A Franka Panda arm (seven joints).
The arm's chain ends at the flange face. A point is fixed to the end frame.
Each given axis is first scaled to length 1.
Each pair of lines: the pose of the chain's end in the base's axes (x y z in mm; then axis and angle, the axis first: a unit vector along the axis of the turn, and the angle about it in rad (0 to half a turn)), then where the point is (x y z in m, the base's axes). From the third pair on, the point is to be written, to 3 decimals.
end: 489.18 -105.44 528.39 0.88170 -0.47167 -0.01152 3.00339
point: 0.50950 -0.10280 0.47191
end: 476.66 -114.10 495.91 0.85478 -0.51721 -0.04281 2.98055
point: 0.49374 -0.11325 0.43832
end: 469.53 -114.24 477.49 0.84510 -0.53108 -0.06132 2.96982
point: 0.485 -0.114 0.419
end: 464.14 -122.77 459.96 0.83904 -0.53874 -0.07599 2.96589
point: 0.478 -0.122 0.401
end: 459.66 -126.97 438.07 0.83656 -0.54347 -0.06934 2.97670
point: 0.474 -0.126 0.380
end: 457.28 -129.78 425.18 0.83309 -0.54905 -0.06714 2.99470
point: 0.473 -0.128 0.367
